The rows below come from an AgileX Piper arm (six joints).
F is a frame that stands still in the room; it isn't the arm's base.
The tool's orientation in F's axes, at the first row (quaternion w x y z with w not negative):
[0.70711 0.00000 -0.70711 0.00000]
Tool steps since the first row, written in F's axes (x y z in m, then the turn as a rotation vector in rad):
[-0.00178 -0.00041 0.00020 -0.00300 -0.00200 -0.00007]
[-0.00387 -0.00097 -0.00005 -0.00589 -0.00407 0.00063]
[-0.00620 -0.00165 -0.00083 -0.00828 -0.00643 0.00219]
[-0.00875 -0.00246 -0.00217 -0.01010 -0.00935 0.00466]
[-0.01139 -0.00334 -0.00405 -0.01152 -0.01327 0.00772]
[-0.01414 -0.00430 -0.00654 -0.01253 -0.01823 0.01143]
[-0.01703 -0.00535 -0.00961 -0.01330 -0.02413 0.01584]
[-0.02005 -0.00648 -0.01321 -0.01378 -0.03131 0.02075]
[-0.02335 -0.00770 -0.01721 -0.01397 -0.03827 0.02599]
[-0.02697 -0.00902 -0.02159 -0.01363 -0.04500 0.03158]
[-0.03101 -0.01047 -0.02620 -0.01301 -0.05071 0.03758]
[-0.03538 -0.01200 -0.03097 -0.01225 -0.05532 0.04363]
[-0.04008 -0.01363 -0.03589 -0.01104 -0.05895 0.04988]
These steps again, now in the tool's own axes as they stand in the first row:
[0.00020 -0.00041 0.00178 -0.00007 -0.00200 0.00300]
[-0.00005 -0.00097 0.00387 0.00063 -0.00407 0.00589]
[-0.00083 -0.00165 0.00620 0.00219 -0.00643 0.00828]
[-0.00217 -0.00246 0.00875 0.00466 -0.00935 0.01010]
[-0.00405 -0.00334 0.01139 0.00772 -0.01327 0.01152]
[-0.00654 -0.00430 0.01414 0.01143 -0.01823 0.01253]
[-0.00961 -0.00535 0.01703 0.01584 -0.02413 0.01330]
[-0.01321 -0.00648 0.02005 0.02075 -0.03131 0.01378]
[-0.01721 -0.00770 0.02335 0.02599 -0.03827 0.01397]
[-0.02159 -0.00902 0.02697 0.03158 -0.04500 0.01363]
[-0.02620 -0.01047 0.03101 0.03758 -0.05071 0.01301]
[-0.03097 -0.01200 0.03538 0.04363 -0.05532 0.01225]
[-0.03589 -0.01363 0.04008 0.04988 -0.05895 0.01104]

